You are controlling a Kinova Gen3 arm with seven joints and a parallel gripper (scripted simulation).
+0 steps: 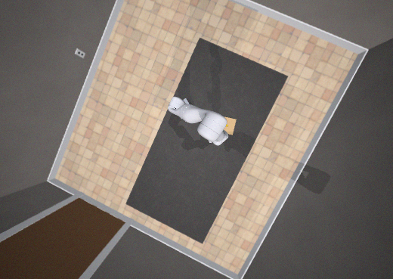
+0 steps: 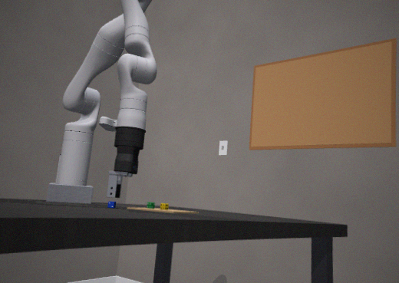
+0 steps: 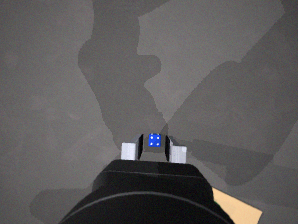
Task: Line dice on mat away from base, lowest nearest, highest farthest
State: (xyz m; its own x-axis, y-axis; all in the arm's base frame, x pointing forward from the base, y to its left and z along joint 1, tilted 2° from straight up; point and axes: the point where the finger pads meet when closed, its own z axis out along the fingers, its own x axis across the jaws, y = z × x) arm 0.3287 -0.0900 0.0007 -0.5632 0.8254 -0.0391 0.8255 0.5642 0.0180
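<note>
The blue die is 40 mm below my hand. Round my hand: green die 20 mm ahead, 110 mm to the left, 30 mm below; then mat 70 mm ahead, 120 mm to the left, 40 mm below; then yellow die 70 mm ahead, 120 mm to the left, 30 mm below.
</note>
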